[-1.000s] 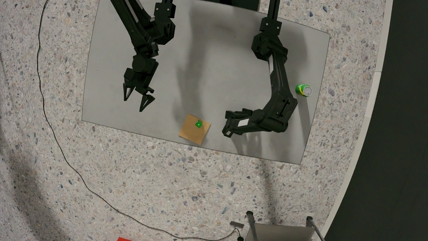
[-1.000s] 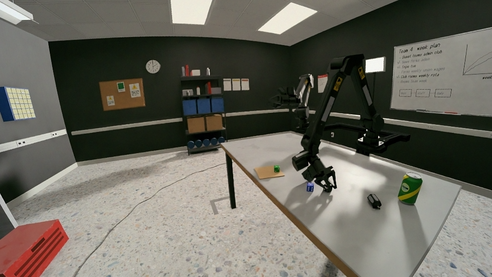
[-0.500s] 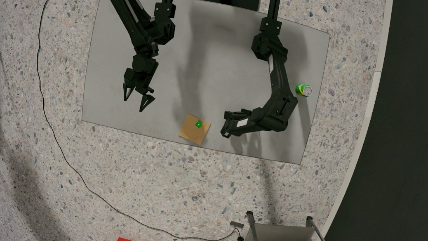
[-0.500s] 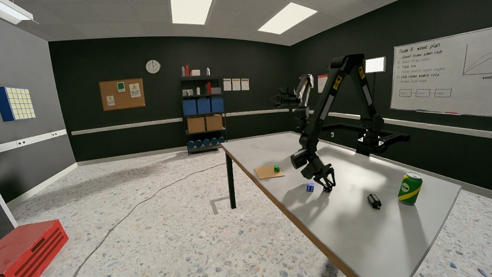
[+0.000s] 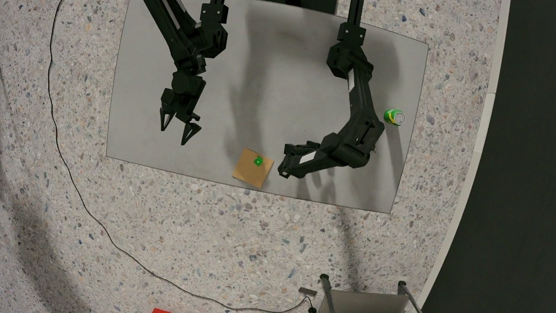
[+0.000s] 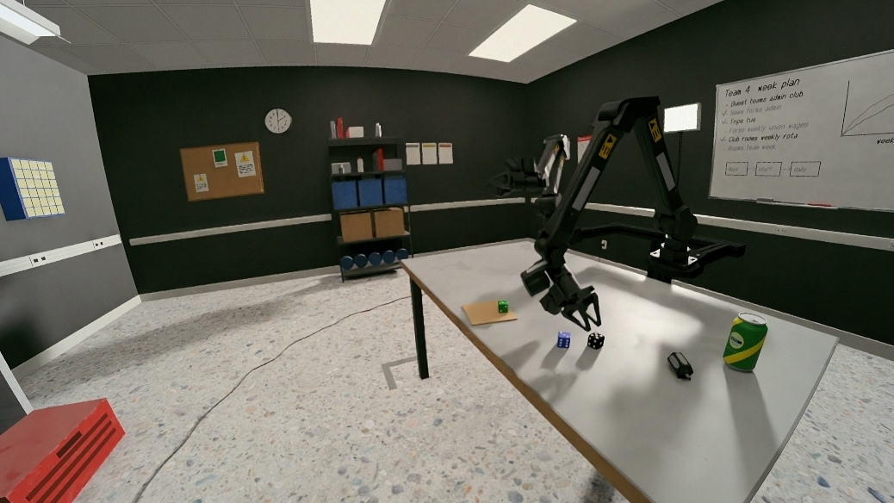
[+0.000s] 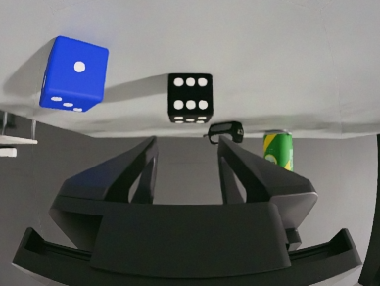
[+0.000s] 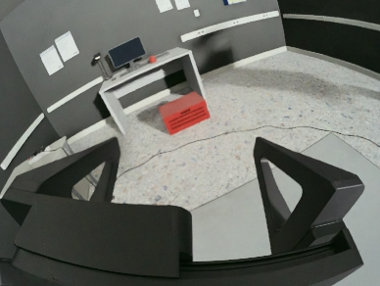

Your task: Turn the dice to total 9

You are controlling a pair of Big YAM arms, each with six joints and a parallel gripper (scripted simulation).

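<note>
Now: the black die 4 cm below my left hand and 1 cm to the left of it. Round my left hand: blue die: 6 cm ahead, 4 cm to the right, 4 cm below; then brown square mat: 30 cm to the right, 12 cm ahead, 5 cm below; then green die: 28 cm to the right, 8 cm ahead, 3 cm below.
</note>
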